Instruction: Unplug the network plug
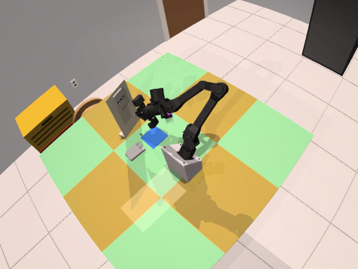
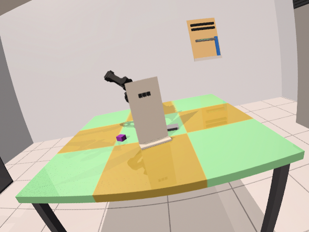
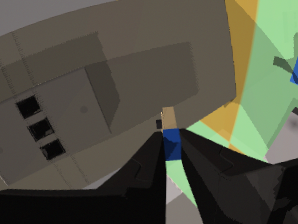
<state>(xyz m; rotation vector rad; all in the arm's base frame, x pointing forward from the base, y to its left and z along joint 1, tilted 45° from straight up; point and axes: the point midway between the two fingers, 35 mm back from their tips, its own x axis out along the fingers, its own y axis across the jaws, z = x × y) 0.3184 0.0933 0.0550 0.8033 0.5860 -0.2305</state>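
My gripper tip is now 60 mm past the blue marked square, 30 mm to the left of it and 190 mm above it. From my gripper tip the other things lie so: network plug (10 mm ahead); then flat grey box (60 mm behind, 120 mm to the left, 190 mm below); then upright grey panel (100 mm ahead, 30 mm to the left, 40 mm below).
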